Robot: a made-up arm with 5 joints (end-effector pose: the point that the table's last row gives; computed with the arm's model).
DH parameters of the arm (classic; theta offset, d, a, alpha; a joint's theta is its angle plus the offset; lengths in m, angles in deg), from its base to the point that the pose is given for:
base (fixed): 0 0.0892 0 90
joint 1: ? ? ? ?
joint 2: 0 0.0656 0.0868 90
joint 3: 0 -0.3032 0.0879 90
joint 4: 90 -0.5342 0.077 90
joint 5: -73.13 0 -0.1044 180
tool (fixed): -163.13 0.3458 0 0
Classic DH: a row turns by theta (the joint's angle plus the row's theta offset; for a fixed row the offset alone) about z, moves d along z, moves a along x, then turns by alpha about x.
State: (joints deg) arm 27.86 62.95 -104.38 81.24 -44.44
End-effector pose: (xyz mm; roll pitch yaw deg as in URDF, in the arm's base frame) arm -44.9 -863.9 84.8 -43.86 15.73 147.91
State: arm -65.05 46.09 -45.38 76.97 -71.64
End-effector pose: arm -288.3 -750.5 510.9 52.95 -35.92 73.85
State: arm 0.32 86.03 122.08 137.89 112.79
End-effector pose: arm -41.8 466.8 366.0 -25.82 39.69 114.12
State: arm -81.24 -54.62 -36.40 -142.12 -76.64
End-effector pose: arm -926.3 377.6 126.8 126.10 41.29 -167.36
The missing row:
joint 1: -90 0.1013 0.2963 90
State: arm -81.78 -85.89 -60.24 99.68 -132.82
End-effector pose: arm -1051.8 428.1 314.0 -143.84 -69.26 141.24
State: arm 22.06 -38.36 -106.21 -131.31 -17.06
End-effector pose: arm 633.1 69.7 -371.4 -9.34 -35.43 -111.19
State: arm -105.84 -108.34 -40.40 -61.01 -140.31
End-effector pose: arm 73.6 366.5 561.9 83.83 -3.20 51.36
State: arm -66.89 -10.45 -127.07 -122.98 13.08
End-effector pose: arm -341.5 -80.0 -533.7 -130.21 -70.72 0.16
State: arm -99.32 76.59 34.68 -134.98 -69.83
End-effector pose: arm -55.3 -321.3 814.5 57.98 -0.94 -61.16
